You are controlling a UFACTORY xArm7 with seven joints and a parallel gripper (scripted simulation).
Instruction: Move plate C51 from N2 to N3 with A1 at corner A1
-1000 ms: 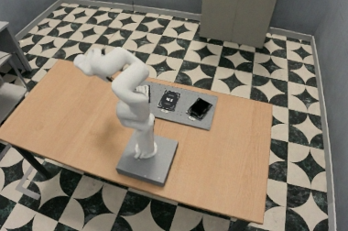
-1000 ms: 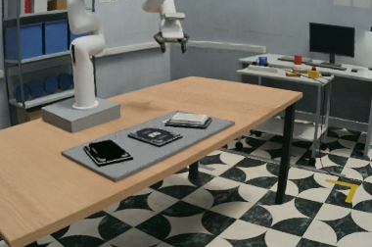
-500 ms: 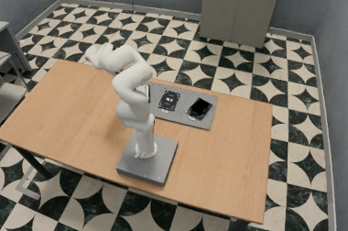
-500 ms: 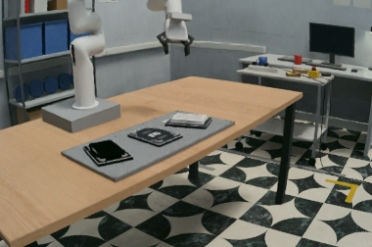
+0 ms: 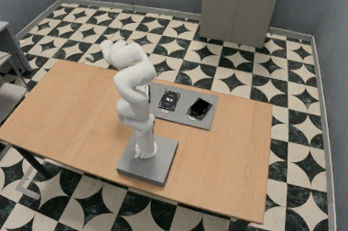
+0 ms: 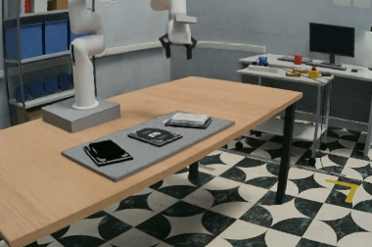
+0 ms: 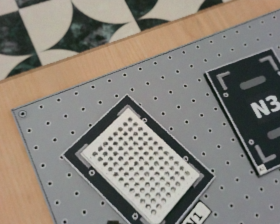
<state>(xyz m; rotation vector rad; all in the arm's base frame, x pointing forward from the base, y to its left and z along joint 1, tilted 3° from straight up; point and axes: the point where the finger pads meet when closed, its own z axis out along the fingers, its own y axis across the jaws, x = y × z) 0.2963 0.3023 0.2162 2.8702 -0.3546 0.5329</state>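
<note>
The black plate lies 44 cm to the right of my hand, 24 cm below it and 14 cm ahead of it. From my hand the other things lie so: pale plate 24 cm below, 8 cm ahead, 2 cm to the right.
</note>
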